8 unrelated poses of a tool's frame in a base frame.
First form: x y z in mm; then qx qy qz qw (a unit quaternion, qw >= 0).
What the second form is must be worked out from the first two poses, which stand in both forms.
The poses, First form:
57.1, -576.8, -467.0, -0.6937, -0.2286, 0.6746, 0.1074
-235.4, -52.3, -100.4, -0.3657, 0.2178, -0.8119, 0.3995
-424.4, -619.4, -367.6, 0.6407, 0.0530, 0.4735, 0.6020
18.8, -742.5, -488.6, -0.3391, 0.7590, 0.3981, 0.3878
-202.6, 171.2, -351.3, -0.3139, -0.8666, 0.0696, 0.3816
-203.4, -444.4, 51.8, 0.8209, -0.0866, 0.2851, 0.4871
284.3, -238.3, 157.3, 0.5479, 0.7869, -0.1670, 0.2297
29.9, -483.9, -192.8, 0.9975, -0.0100, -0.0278, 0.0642
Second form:
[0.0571, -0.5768, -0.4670], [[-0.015, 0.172, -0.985], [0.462, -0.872, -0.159], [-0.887, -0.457, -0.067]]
[-0.2354, -0.0523, -0.1004], [[-0.413, 0.489, 0.768], [-0.808, -0.586, -0.061], [0.420, -0.646, 0.638]]
[-0.4244, -0.6194, -0.3676], [[0.546, -0.502, 0.671], [0.638, -0.270, -0.721], [0.543, 0.822, 0.173]]
[0.0188, -0.7425, -0.4886], [[-0.469, -0.824, 0.319], [-0.206, 0.453, 0.867], [-0.859, 0.341, -0.382]]
[-0.2026, 0.1712, -0.3513], [[-0.512, 0.491, -0.705], [0.597, 0.793, 0.119], [0.618, -0.360, -0.699]]
[-0.2034, -0.4444, 0.0518], [[0.822, -0.420, 0.384], [0.136, -0.510, -0.849], [0.552, 0.750, -0.363]]
[0.2843, -0.2383, 0.1573], [[-0.294, 0.939, 0.178], [0.786, 0.344, -0.515], [-0.544, -0.011, -0.839]]
[0.0299, -0.4839, -0.1928], [[0.998, -0.016, -0.057], [-0.024, -0.992, -0.128], [-0.054, 0.129, -0.990]]

